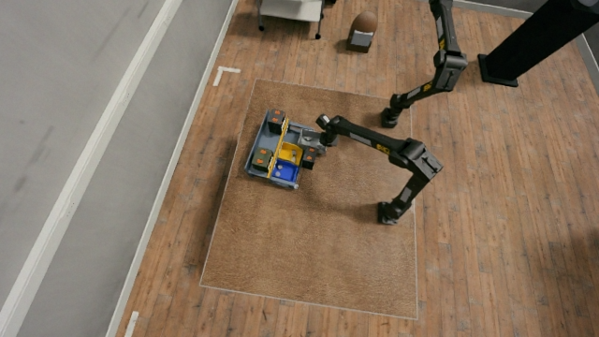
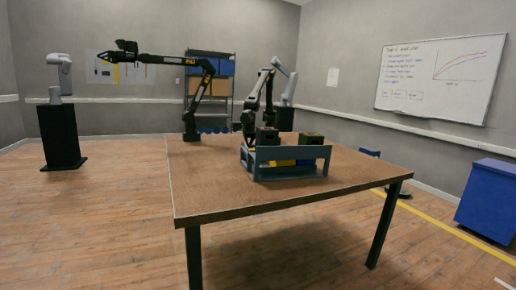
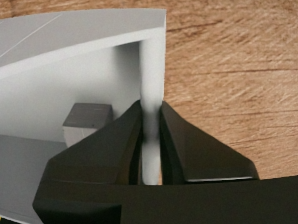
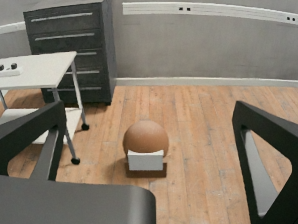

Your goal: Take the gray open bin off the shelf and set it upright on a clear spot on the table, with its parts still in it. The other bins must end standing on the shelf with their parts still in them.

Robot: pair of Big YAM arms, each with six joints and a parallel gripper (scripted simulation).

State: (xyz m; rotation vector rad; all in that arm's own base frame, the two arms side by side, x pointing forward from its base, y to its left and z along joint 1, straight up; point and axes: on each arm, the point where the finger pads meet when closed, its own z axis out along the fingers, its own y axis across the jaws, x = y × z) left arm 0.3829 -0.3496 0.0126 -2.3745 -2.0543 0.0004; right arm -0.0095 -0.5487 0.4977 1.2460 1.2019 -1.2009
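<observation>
Now: left hand 8 cm short of the gray open bin and 1 cm to the left of it. From my left hand the other things lie so: blue-gray shelf: 25 cm ahead, 8 cm to the left, 1 cm above; yellow bin: 22 cm ahead, 9 cm to the left, 1 cm below; blue bin: 24 cm ahead, 20 cm to the left, 1 cm below.
</observation>
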